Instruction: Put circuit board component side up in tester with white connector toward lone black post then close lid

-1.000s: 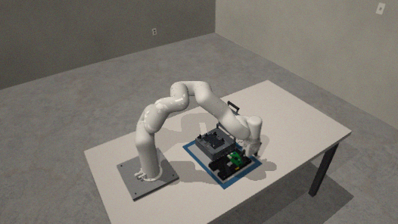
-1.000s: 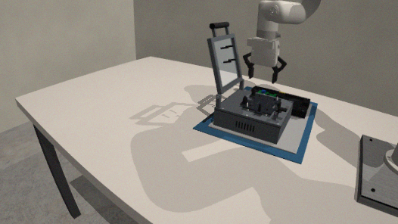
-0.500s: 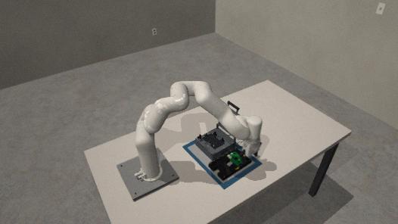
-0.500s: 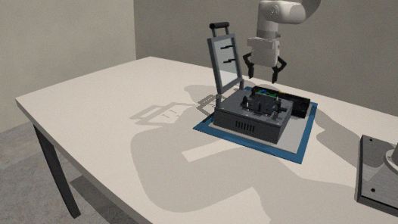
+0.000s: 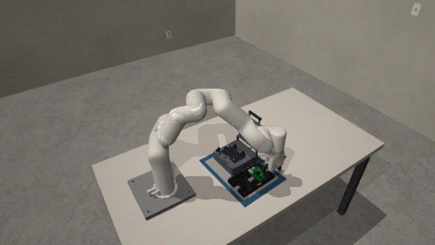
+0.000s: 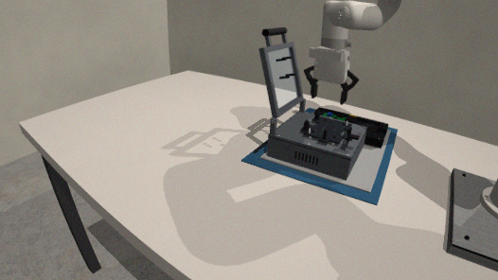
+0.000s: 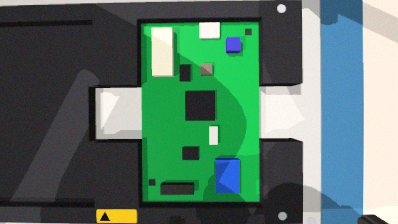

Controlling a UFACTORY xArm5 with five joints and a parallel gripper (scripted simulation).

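My hand is 60 mm to the right of the green circuit board, 40 mm past it and 40 mm above it. The rest, counted from my hand: dark nest 240 mm to the left, 80 mm behind, 10 mm above; then tester lid 240 mm to the left, 120 mm above, 40 mm ahead.
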